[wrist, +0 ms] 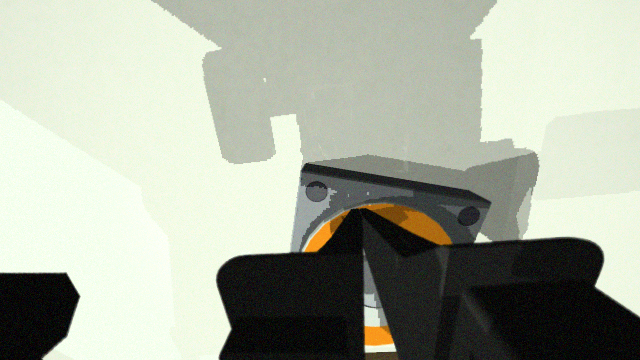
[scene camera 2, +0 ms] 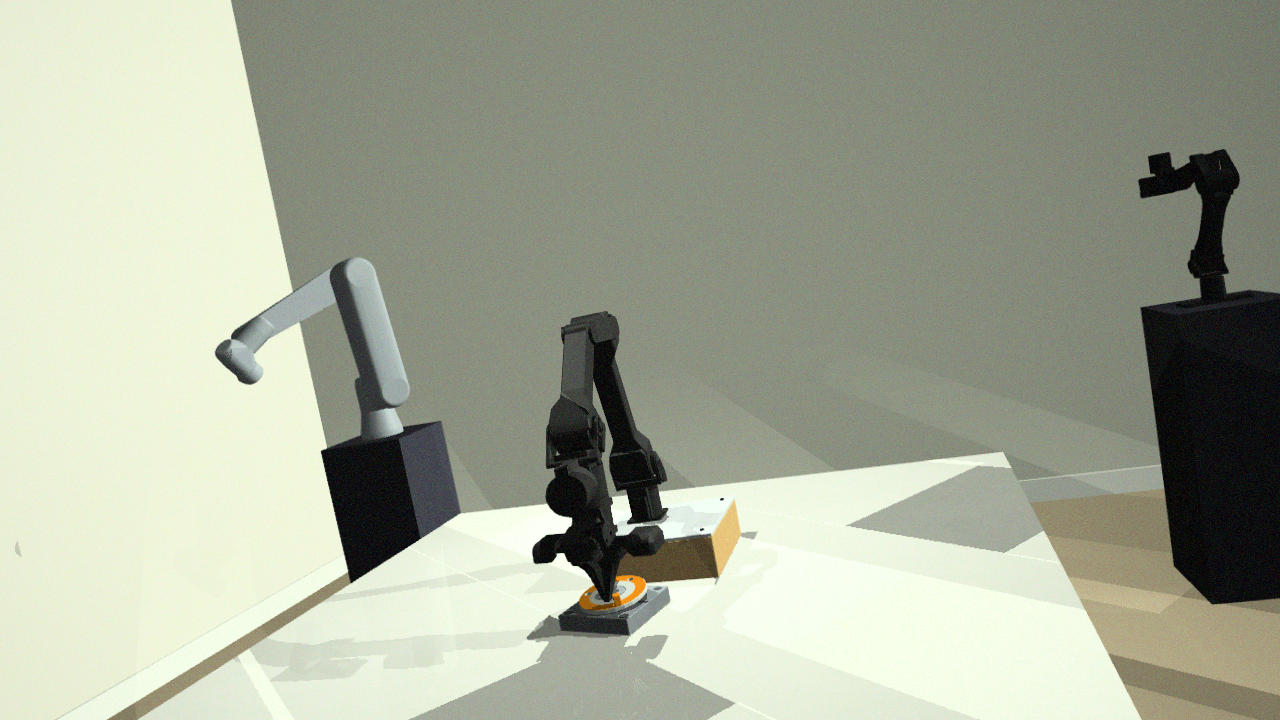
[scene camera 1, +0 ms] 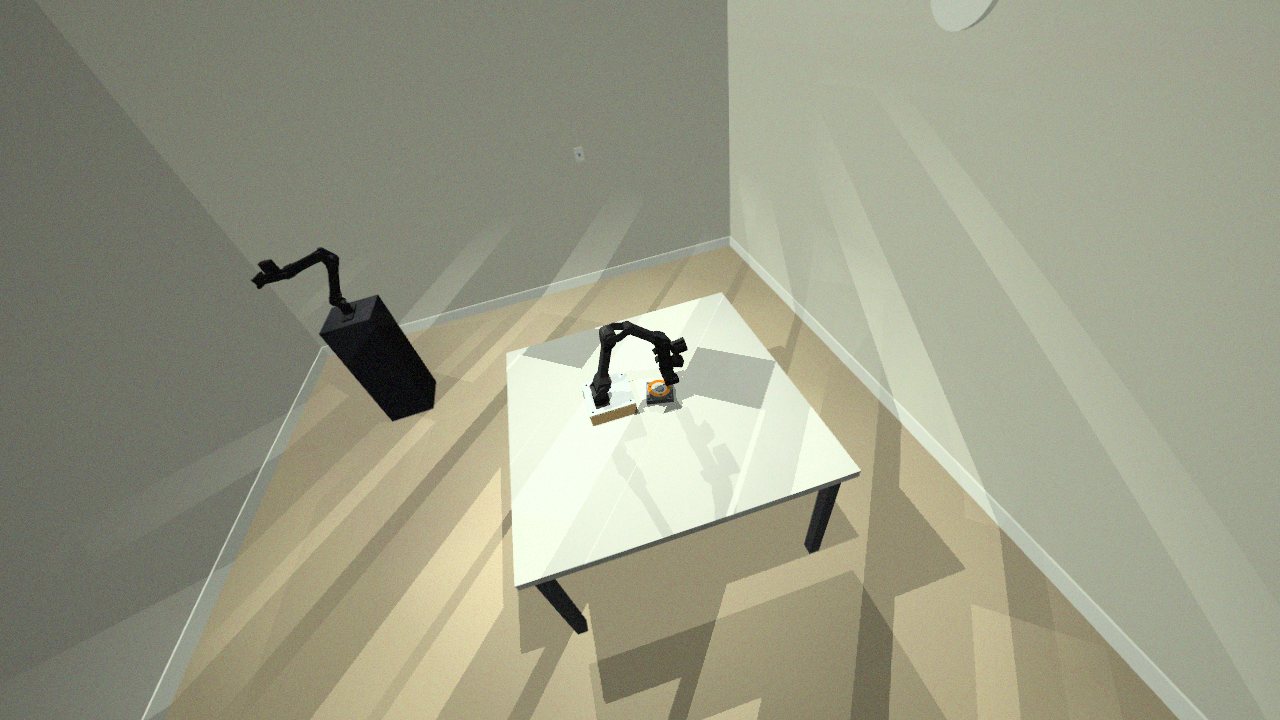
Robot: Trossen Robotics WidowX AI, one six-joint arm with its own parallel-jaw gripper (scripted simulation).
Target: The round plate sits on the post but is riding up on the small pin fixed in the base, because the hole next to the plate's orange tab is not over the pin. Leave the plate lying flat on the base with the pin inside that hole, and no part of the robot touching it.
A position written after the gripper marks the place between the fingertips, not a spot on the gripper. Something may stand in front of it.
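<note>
Scene camera 2 shows the gripper (scene camera 2: 608, 601) together with a grey square base (scene camera 2: 624, 622). In the wrist view, a round orange plate (wrist: 412, 219) appears, and the gripper (wrist: 358, 216) and the base (wrist: 322, 191) are visible there too.
</note>
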